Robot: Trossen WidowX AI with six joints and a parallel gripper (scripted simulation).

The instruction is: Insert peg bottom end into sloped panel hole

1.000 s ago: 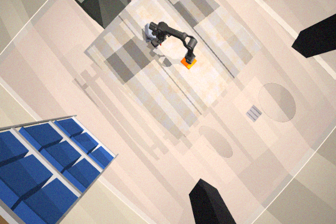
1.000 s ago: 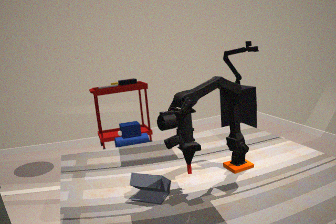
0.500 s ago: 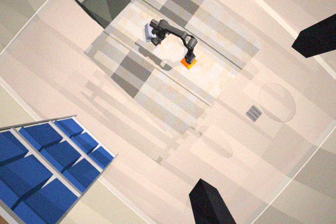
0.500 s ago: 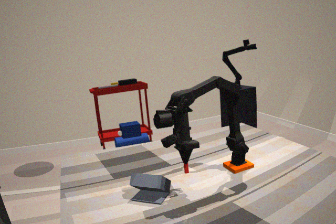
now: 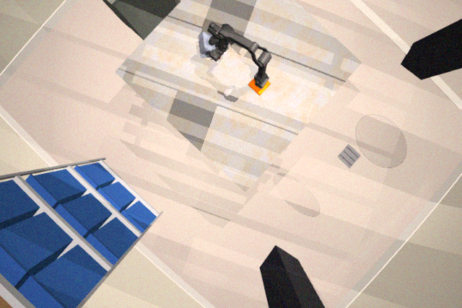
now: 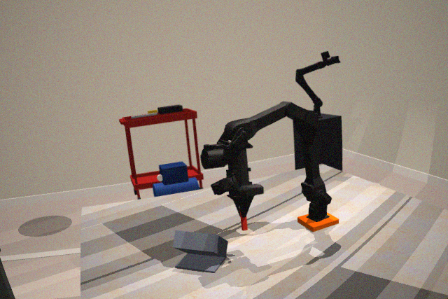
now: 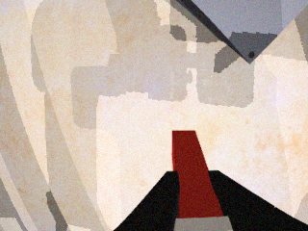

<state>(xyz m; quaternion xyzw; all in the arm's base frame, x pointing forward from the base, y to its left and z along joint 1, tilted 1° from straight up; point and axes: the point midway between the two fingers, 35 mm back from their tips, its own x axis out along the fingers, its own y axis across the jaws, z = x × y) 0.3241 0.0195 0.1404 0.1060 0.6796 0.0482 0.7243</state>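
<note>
The sloped panel is 130 mm ahead of my gripper tip, 70 mm below it and 40 mm to the right of it. Also, from my gripper tip: red square peg 20 mm above.
</note>
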